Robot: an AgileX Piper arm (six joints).
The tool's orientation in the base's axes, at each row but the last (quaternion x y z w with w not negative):
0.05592 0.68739 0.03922 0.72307
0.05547 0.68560 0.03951 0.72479
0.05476 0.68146 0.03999 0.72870
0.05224 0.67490 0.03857 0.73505
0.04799 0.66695 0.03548 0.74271
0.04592 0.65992 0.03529 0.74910
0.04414 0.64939 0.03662 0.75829
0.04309 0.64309 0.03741 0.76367
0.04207 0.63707 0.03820 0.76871
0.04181 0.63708 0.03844 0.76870
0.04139 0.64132 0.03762 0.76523
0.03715 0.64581 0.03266 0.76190
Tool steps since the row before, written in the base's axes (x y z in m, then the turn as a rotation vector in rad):
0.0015 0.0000 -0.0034 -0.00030 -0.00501 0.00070
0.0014 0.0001 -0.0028 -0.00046 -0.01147 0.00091
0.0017 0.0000 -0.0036 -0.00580 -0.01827 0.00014
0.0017 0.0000 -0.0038 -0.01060 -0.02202 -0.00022
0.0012 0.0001 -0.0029 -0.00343 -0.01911 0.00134
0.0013 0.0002 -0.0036 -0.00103 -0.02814 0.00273
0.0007 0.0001 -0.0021 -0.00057 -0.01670 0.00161
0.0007 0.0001 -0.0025 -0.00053 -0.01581 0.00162
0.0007 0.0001 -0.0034 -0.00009 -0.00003 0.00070
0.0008 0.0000 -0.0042 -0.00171 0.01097 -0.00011
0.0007 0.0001 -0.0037 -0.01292 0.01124 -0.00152
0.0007 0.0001 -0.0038 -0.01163 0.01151 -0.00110
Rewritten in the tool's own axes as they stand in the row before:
0.0034 -0.0004 0.0013 -0.00138 -0.00487 -0.00013
0.0029 -0.0003 0.0012 -0.00246 -0.01125 -0.00011
0.0037 -0.0005 0.0015 -0.00296 -0.01818 -0.00531
0.0039 -0.0005 0.0014 -0.00350 -0.02201 -0.01003
0.0030 -0.0002 0.0009 -0.00392 -0.01885 -0.00281
0.0037 -0.0002 0.0008 -0.00601 -0.02764 -0.00006
0.0022 -0.0001 0.0004 -0.00355 -0.01641 0.00001
0.0026 -0.0002 0.0003 -0.00346 -0.01552 0.00003
0.0035 -0.0003 0.0001 -0.00070 0.00005 0.00004
0.0042 -0.0005 0.0000 0.00102 0.01090 -0.00187
0.0038 -0.0003 0.0000 0.00048 0.01106 -0.01316
0.0039 -0.0003 0.0001 0.00030 0.01137 -0.01182

